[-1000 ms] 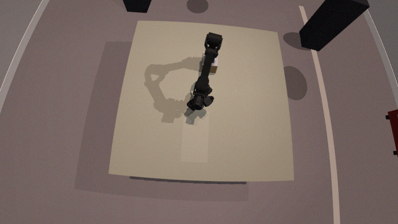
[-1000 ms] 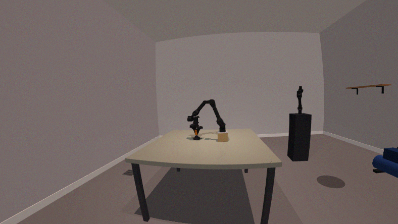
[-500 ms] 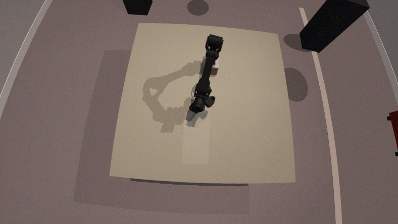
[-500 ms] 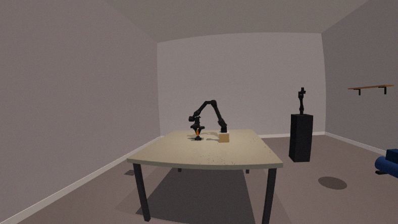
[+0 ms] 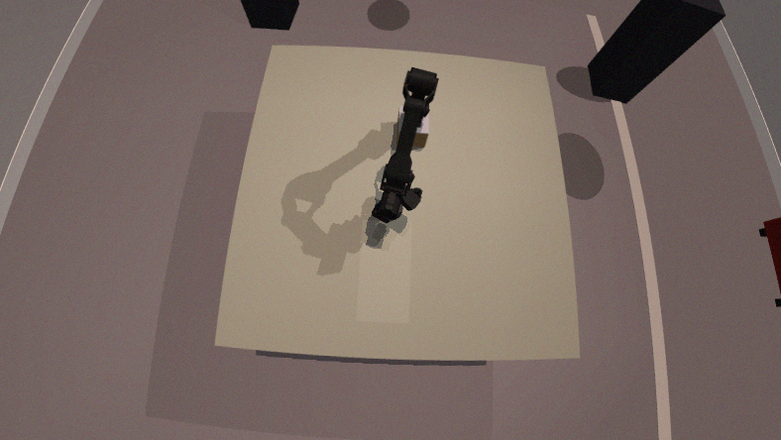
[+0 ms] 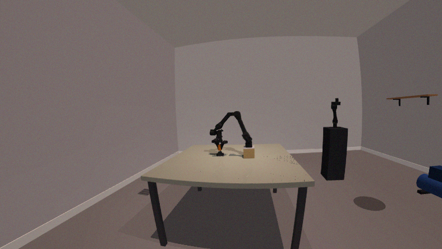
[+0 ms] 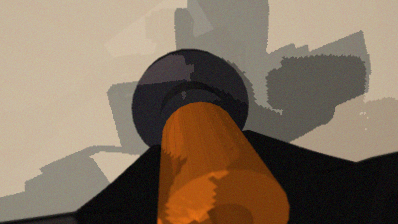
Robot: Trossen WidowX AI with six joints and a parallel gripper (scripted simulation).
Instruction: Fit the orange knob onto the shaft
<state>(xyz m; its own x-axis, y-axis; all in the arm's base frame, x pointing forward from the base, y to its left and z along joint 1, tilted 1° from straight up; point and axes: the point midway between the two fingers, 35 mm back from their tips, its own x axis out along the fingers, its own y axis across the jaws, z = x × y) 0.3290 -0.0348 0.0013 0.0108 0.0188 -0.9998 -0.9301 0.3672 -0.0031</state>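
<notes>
The orange knob lies 20 mm above my gripper tip. Also, from my gripper tip: round pedestal 40 mm below.
</notes>
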